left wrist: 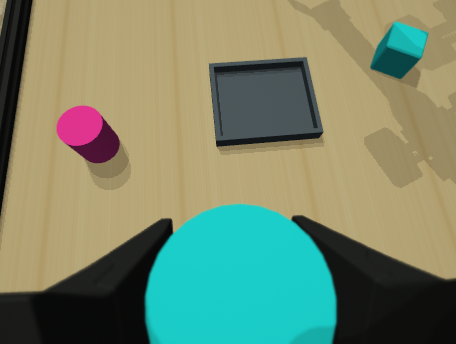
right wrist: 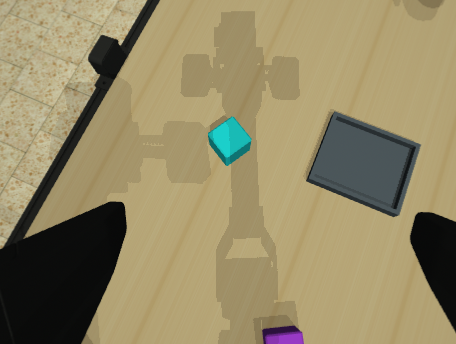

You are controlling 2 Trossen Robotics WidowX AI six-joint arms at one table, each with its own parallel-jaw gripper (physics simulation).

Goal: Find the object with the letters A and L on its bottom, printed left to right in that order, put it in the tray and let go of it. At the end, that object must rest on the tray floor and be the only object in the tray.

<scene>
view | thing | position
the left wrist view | my left gripper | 232, 227
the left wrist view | cyan cylinder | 239, 266
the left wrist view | magenta cylinder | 82, 128
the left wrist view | dark grey tray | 260, 101
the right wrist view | my right gripper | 268, 220
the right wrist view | dark grey tray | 363, 163
</scene>
